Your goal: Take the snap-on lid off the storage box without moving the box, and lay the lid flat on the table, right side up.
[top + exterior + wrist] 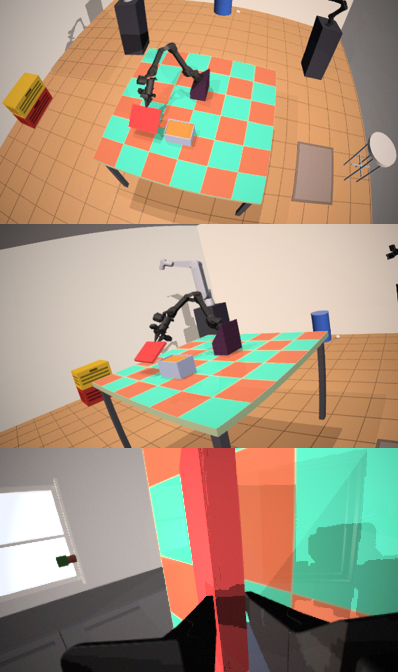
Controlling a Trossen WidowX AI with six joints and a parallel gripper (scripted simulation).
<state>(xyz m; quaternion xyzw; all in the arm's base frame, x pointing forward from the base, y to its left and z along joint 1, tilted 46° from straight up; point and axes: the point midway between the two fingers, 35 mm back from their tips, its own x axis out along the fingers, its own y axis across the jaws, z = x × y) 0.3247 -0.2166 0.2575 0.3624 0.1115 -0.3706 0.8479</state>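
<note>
Right now the red lid is 70 mm ahead of my gripper tip, 10 mm to the right of it and 40 mm below it. Round my gripper tip: grey storage box: 100 mm ahead, 260 mm to the left, 120 mm below.
</note>
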